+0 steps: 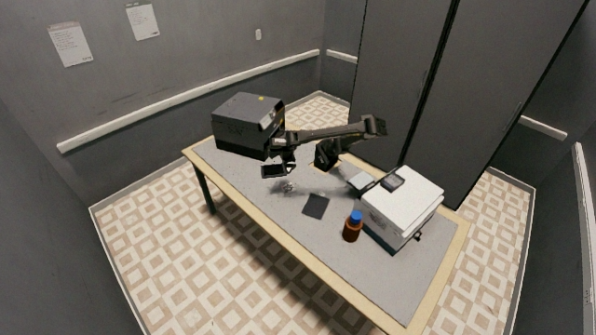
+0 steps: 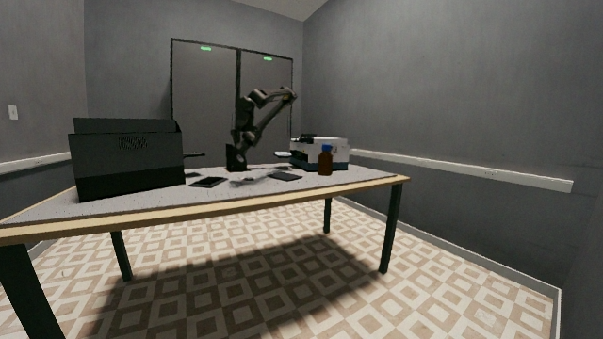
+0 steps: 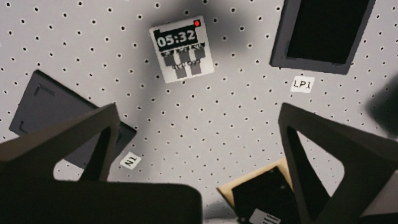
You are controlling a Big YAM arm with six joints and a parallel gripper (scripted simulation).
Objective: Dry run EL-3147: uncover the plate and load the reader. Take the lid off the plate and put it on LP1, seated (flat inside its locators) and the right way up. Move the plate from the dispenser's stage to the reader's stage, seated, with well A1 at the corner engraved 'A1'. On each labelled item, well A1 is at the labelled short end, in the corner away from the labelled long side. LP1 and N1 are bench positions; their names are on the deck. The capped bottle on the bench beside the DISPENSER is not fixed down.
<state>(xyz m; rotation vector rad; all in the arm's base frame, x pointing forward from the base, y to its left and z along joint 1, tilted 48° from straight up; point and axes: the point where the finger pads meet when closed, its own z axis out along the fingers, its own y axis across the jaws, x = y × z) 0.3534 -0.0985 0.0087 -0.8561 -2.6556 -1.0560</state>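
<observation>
Now: hand 26 cm past the white multi-well plate, 36 cm to the right of it and 8 cm above it. Round my hand: LP1 label (14 cm behind, 10 cm to the right, 18 cm below); dark lid (6 cm behind, 17 cm to the right, 17 cm below); dark flat pad (22 cm to the left, 18 cm below).
</observation>
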